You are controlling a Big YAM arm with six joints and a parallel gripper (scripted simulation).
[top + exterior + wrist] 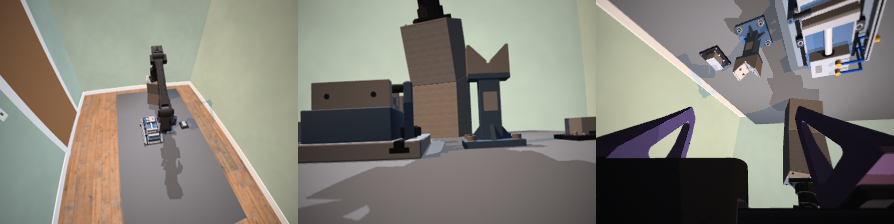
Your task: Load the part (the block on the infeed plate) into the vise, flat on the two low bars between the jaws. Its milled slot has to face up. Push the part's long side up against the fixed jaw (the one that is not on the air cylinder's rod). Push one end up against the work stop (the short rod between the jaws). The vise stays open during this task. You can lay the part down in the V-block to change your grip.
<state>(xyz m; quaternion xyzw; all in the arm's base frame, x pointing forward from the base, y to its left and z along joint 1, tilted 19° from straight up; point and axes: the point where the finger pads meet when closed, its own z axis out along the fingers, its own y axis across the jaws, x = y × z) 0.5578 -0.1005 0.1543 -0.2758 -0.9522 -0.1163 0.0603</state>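
Now: hand 130 mm past the part, 320 mm to the right of it and 340 mm above it. Also, from my hand: dark work stop rod (100 mm behind, 20 mm to the right, 270 mm below); moving jaw (140 mm behind, 60 mm to the right, 280 mm below); fixed jaw (70 mm behind, 70 mm to the right, 280 mm below).
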